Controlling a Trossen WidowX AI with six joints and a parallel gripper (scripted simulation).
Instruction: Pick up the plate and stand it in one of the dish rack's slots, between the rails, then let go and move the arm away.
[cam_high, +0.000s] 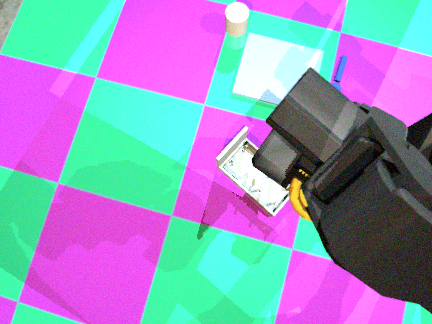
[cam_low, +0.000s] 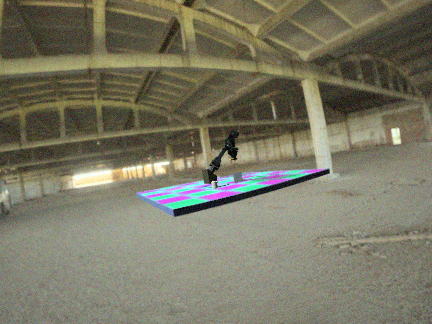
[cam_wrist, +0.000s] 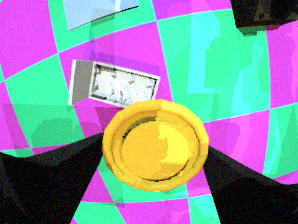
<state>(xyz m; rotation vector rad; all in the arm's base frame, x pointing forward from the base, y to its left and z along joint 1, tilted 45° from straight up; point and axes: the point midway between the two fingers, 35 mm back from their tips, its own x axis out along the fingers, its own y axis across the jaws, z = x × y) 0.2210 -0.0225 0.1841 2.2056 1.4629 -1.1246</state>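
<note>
My gripper tip is now 160 mm above the white dish rack, 60 mm short of it and 40 mm to the left of it. From my gripper tip the other things lie so: yellow plate 10 mm above; pale blue mat 250 mm to the right, 180 mm below, 40 mm ahead; cream cylinder 340 mm to the right, 160 mm below, 140 mm ahead.
</note>
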